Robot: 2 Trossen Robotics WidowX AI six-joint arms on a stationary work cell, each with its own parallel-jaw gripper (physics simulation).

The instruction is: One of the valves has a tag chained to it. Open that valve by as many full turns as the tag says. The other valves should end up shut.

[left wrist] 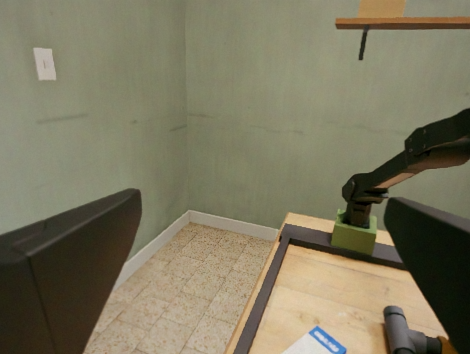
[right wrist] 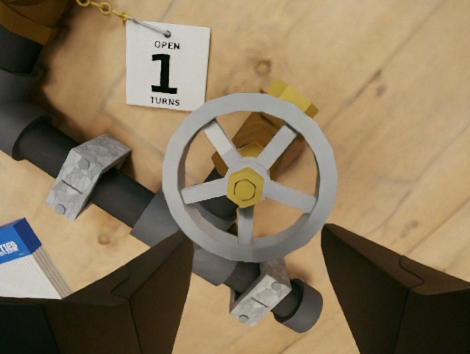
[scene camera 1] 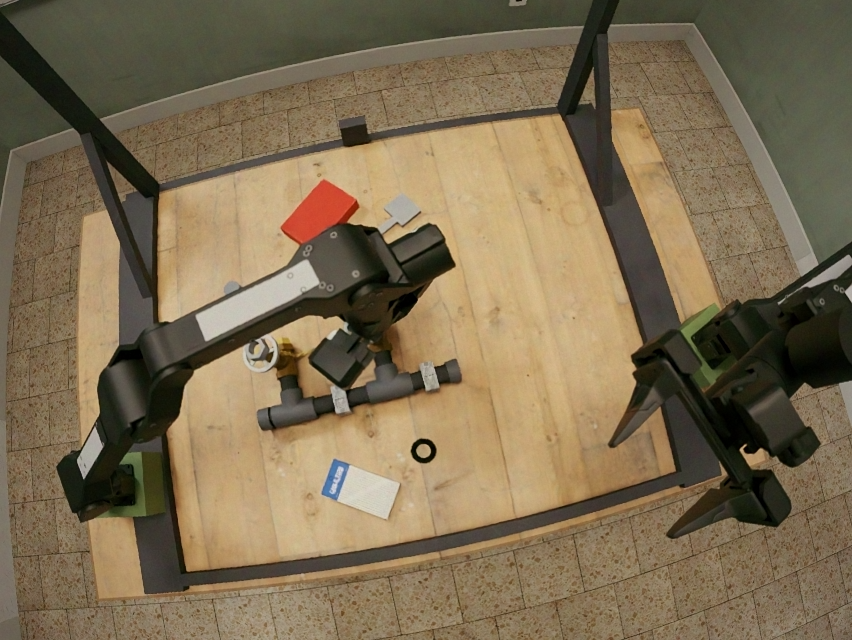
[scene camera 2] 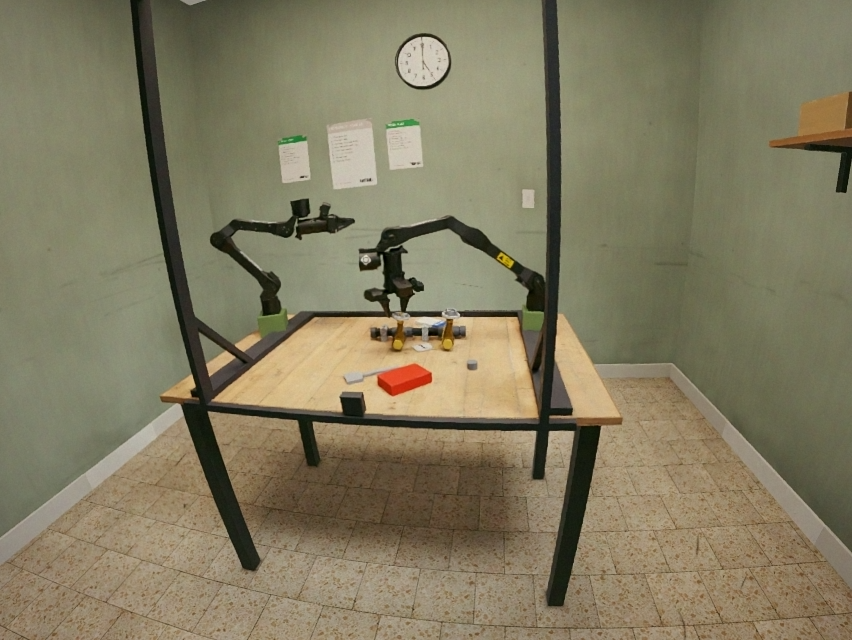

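Where they show: left gripper, between the fingertips: [left wrist: 264,204] [scene camera 1: 640,492] [scene camera 2: 354,220]; right gripper, between the fingertips: [right wrist: 256,237] [scene camera 1: 379,335] [scene camera 2: 396,316]; left arm's base, origin of its link: [scene camera 1: 713,343] [scene camera 2: 271,312]; right arm's base, origin of its link: [left wrist: 356,220] [scene camera 1: 117,485] [scene camera 2: 537,308].
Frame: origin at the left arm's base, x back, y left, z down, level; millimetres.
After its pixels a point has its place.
Observation:
Two brass valves with pale handwheels stand on a grey pipe [scene camera 1: 392,387] @(z 37, x -466, y -234 mm) [right wrist: 120,197] @(z 43, x -517, y -260 mm). A white tag [right wrist: 166,65] @(z 76, x -516, y -342 mm) [scene camera 2: 422,347] @(z 76, x -514, y -345 mm) reads "OPEN 1 TURNS"; its chain runs towards the tagged valve [right wrist: 35,15] @(z 44, x -586, y -348 mm) [scene camera 2: 448,337] @(z 37, x -589, y -385 mm), at the left of the pipe in scene camera 1. My right gripper [right wrist: 257,237] @(z -23, x -443, y -298 mm) [scene camera 2: 396,312] @(z -23, x -443, y -298 mm) is part open, pointing down at the untagged valve [right wrist: 245,187] @(z -39, x -457, y -322 mm) [scene camera 2: 398,337] @(z 37, x -441, y -331 mm), fingertips by opposite sides of its wheel's lower rim in the wrist view; contact is unclear. My left gripper [scene camera 1: 640,490] @(z -316, x -352, y 0 mm) [scene camera 2: 352,221] @(z -316, x -352, y 0 mm) is wide open and empty, away from the valves.
A red box [scene camera 1: 320,210] @(z 51, x -413, y -566 mm) [scene camera 2: 404,378] @(z 51, x -414, y -592 mm), a grey paddle [scene camera 1: 401,208] @(z 70, x -288, y -499 mm) [scene camera 2: 354,377] @(z 70, x -289, y -507 mm) and a small grey cylinder [scene camera 1: 232,285] @(z 61, x -612, y -535 mm) [scene camera 2: 471,364] @(z 63, x -610, y -543 mm) lie behind the pipe in scene camera 1. A black ring [scene camera 1: 414,451] @(z 79, x -491, y -135 mm) and a blue-and-white box [scene camera 1: 368,489] @(z 66, x -583, y -123 mm) [right wrist: 20,260] @(z 66, x -597, y -160 mm) lie in front.

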